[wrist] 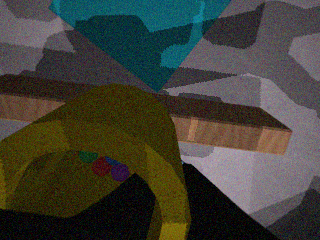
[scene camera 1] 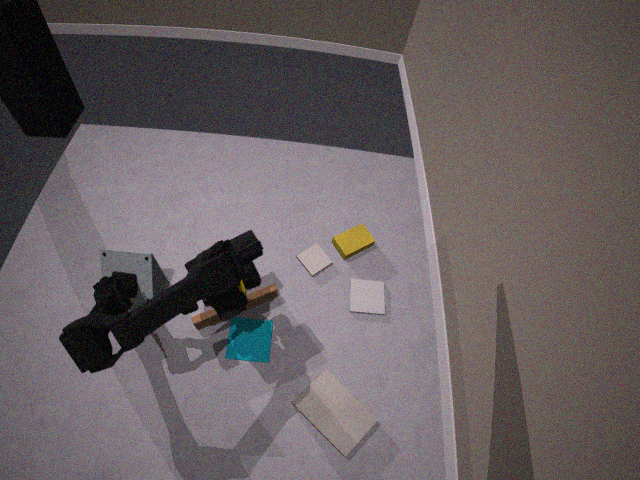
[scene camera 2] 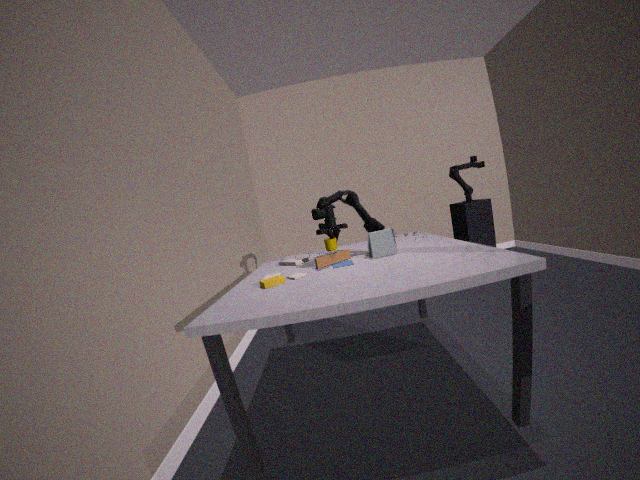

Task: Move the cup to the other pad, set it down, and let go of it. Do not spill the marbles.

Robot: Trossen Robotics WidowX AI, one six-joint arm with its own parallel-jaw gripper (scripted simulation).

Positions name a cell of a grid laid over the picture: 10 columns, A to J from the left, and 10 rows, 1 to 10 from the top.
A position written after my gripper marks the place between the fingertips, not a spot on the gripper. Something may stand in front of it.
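Observation:
I see my gripper (scene camera 1: D7), (wrist: F8). There is a yellow block (scene camera 1: F6), and in the wrist view the yellow block is out of frame. A beige slab (scene camera 1: F9) is here too, though in the wrist view the beige slab is out of frame. I also see a teal pad (scene camera 1: D8), and with it a wooden bar (scene camera 1: E7).

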